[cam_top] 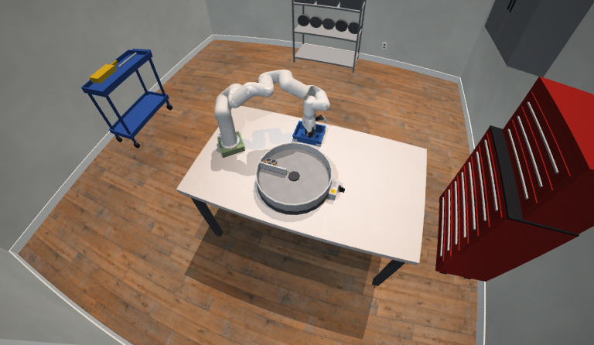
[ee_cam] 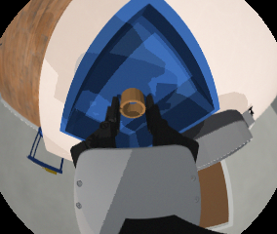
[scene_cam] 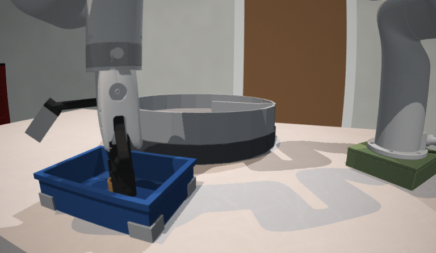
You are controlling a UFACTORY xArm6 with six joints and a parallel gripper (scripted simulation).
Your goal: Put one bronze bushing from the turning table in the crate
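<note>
My hand is 1 cm above the blue crate. The rest, counted from my hand: turning table disc: 6 cm ahead, 37 cm to the right, 2 cm above.
</note>
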